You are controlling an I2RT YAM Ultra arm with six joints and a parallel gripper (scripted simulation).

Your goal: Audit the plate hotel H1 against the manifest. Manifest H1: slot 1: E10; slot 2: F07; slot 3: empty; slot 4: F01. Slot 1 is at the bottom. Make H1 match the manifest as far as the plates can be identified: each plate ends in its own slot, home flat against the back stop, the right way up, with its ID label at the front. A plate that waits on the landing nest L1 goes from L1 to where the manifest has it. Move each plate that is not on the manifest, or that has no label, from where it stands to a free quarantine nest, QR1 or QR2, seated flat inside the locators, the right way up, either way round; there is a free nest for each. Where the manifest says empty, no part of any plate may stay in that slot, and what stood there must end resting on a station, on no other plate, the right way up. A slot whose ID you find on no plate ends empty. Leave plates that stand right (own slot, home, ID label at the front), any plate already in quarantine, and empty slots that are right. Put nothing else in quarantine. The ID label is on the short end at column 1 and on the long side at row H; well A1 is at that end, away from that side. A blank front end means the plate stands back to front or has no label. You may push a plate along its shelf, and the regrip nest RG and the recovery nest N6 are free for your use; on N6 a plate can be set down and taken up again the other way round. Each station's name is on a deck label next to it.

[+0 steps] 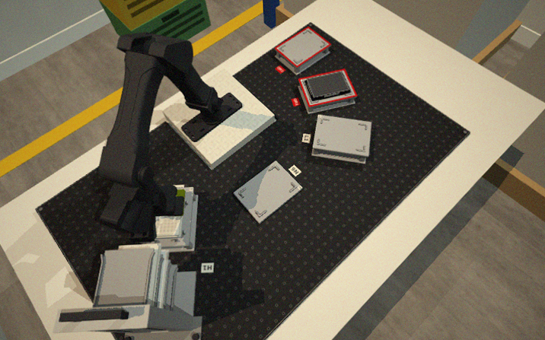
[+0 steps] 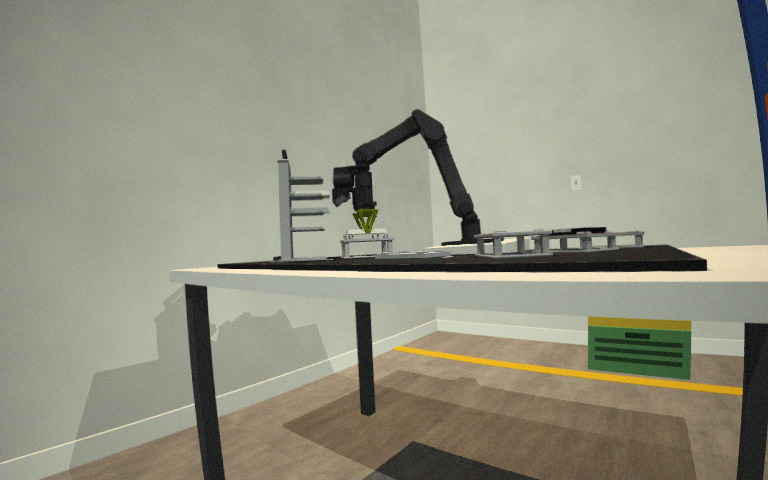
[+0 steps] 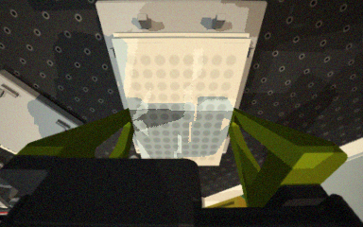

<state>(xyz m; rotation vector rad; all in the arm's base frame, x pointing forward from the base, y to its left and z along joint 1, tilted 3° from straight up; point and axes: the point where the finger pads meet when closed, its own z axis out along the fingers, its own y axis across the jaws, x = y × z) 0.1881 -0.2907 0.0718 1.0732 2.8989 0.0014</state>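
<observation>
My gripper is now 30 mm above the regrip nest. The rest, counted from my hand: H1 deck label: 160 mm ahead, 10 mm to the right, 90 mm below; then white well plate: right at my hand; then plate hotel H1: 200 mm ahead, 170 mm to the right, 70 mm above.
</observation>
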